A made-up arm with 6 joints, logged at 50 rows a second.
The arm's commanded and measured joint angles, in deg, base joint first. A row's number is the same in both.
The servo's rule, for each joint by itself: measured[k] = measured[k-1] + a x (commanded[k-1-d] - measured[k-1]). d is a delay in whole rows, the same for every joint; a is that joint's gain. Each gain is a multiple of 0.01, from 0.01 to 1. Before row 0 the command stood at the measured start. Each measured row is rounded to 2 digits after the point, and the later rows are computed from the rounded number. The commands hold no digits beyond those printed.
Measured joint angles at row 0:
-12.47 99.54 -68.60 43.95 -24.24 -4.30
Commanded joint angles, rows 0 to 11:
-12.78 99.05 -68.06 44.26 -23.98 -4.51
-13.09 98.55 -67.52 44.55 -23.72 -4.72
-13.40 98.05 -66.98 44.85 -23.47 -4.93
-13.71 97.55 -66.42 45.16 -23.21 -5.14
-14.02 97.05 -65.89 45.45 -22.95 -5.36
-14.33 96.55 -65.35 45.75 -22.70 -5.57
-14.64 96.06 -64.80 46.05 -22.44 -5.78
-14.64 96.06 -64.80 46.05 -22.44 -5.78
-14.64 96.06 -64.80 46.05 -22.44 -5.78
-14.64 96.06 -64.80 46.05 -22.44 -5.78
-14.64 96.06 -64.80 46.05 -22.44 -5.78
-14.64 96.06 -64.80 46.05 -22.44 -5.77
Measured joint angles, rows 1 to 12:
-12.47 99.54 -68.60 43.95 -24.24 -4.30
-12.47 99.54 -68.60 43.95 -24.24 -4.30
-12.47 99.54 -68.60 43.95 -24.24 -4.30
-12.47 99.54 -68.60 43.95 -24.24 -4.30
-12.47 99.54 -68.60 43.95 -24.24 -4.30
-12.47 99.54 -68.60 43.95 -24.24 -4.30
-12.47 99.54 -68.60 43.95 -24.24 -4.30
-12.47 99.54 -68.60 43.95 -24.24 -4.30
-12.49 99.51 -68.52 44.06 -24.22 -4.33
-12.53 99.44 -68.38 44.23 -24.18 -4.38
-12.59 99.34 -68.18 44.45 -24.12 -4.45
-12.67 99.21 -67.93 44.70 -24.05 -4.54
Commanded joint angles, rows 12 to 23:
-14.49 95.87 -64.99 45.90 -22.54 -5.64
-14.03 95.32 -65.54 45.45 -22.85 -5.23
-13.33 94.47 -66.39 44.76 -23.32 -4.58
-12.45 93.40 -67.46 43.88 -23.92 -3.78
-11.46 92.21 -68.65 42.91 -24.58 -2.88
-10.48 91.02 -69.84 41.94 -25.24 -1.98
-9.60 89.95 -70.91 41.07 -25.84 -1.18
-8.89 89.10 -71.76 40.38 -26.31 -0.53
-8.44 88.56 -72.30 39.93 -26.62 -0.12
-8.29 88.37 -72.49 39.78 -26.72 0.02
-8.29 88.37 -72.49 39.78 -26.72 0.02
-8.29 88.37 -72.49 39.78 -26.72 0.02
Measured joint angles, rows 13 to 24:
-12.76 99.06 -67.64 44.96 -23.96 -4.65
-12.87 98.88 -67.32 45.24 -23.86 -4.77
-12.99 98.68 -66.97 45.52 -23.75 -4.90
-13.11 98.50 -66.67 45.71 -23.65 -5.01
-13.22 98.33 -66.41 45.83 -23.55 -5.11
-13.32 98.17 -66.18 45.91 -23.46 -5.20
-13.41 98.02 -65.99 45.96 -23.38 -5.28
-13.50 97.88 -65.82 45.99 -23.30 -5.34
-13.57 97.74 -65.70 45.96 -23.24 -5.38
-13.60 97.57 -65.68 45.78 -23.21 -5.36
-13.58 97.35 -65.78 45.42 -23.22 -5.26
-13.50 97.07 -66.02 44.88 -23.28 -5.07

